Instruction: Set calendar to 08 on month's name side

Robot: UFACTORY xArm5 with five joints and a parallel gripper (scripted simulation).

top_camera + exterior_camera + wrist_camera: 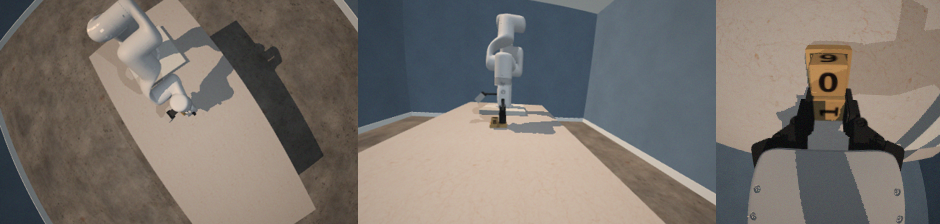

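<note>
The wooden calendar tray lies 3 cm below my hand and 2 cm to the right of it.
</note>
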